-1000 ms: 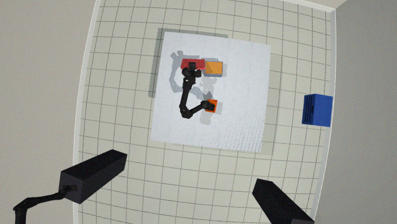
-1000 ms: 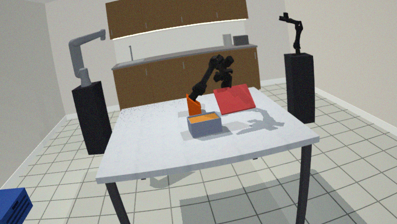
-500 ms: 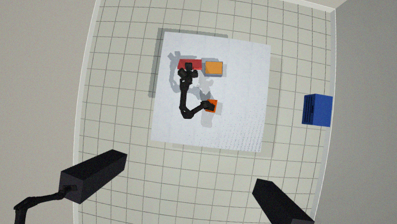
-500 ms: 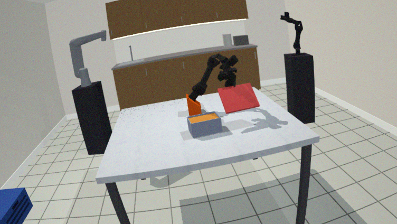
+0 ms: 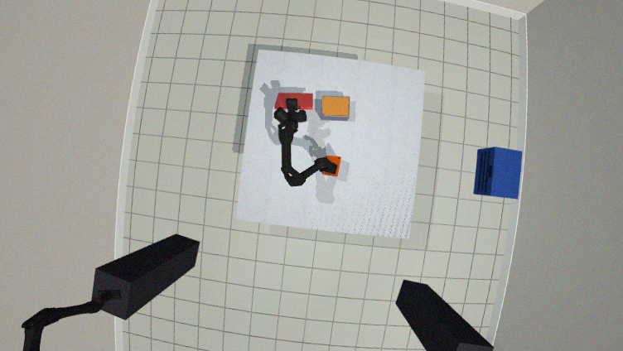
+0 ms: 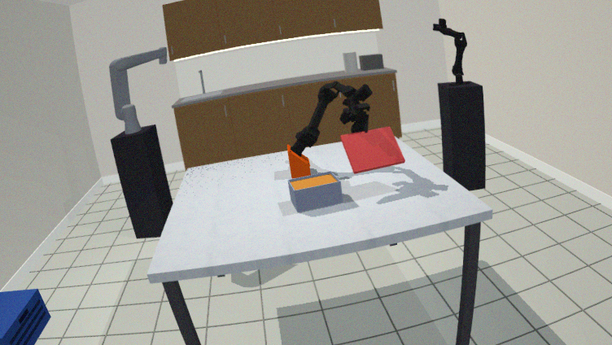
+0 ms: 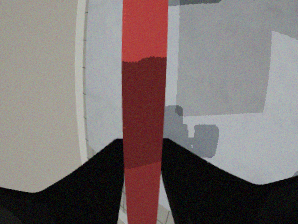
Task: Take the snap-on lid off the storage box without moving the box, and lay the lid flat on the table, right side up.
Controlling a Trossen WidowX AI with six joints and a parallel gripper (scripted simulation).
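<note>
My gripper tip is 6 cm short of the red lid, 5 cm above it and 2 cm to the right of it. Round my gripper tip: grey storage box 25 cm to the right, 18 cm below, 13 cm ahead.
</note>
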